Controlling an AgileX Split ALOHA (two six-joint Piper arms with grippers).
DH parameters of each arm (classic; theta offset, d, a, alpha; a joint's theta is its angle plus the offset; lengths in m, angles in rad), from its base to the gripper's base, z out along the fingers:
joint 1: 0 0.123 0 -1.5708
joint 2: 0.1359 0 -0.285 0
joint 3: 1.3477 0 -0.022 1.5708
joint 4: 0 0.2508 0 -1.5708
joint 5: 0 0 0.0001 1.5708
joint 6: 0 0.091 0 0
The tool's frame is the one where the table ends.
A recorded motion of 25 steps. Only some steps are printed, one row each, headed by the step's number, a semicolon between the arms.
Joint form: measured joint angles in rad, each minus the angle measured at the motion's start. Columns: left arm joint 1, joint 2, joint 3, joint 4, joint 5, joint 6; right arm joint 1, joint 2, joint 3, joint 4, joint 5, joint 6.
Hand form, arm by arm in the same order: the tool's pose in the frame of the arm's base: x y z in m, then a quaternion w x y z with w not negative. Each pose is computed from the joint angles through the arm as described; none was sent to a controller.
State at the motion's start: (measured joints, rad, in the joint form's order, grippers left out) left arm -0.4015 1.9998 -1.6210 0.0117 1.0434 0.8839; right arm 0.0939 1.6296 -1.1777 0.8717 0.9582 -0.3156
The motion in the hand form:
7: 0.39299 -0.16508 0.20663 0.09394 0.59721 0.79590 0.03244; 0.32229 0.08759 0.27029 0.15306 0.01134 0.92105 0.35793
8: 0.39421 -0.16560 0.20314 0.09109 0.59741 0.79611 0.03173; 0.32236 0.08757 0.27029 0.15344 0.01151 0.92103 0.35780
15: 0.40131 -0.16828 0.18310 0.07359 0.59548 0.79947 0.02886; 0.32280 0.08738 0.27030 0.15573 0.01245 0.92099 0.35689
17: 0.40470 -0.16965 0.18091 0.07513 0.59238 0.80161 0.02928; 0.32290 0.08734 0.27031 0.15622 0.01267 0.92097 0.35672
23: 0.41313 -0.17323 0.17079 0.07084 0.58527 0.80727 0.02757; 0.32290 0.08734 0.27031 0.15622 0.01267 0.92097 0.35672
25: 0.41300 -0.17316 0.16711 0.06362 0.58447 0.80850 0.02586; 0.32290 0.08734 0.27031 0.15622 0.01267 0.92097 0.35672
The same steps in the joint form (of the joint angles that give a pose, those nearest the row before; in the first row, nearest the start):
7: 0.0000 0.0481 -0.0106 0.0089 0.0000 -0.0065; 0.0000 0.0000 0.0000 0.0000 -0.0010 0.0000
8: 0.0000 0.0580 -0.0133 0.0089 -0.0013 -0.0066; 0.0000 0.0000 0.0000 0.0000 -0.0019 0.0000
15: 0.0000 0.1169 -0.0338 0.0129 -0.0040 -0.0158; 0.0000 0.0000 0.0000 -0.0003 -0.0072 0.0000
17: 0.0000 0.1316 -0.0504 0.0137 -0.0053 -0.0237; 0.0000 0.0000 0.0000 -0.0003 -0.0083 0.0000
23: 0.0000 0.1796 -0.0944 0.0137 0.0001 -0.0419; 0.0000 0.0000 0.0000 -0.0003 -0.0083 0.0000
25: 0.0000 0.1881 -0.0951 0.0137 0.0073 -0.0447; 0.0000 0.0000 0.0000 -0.0003 -0.0083 0.0000

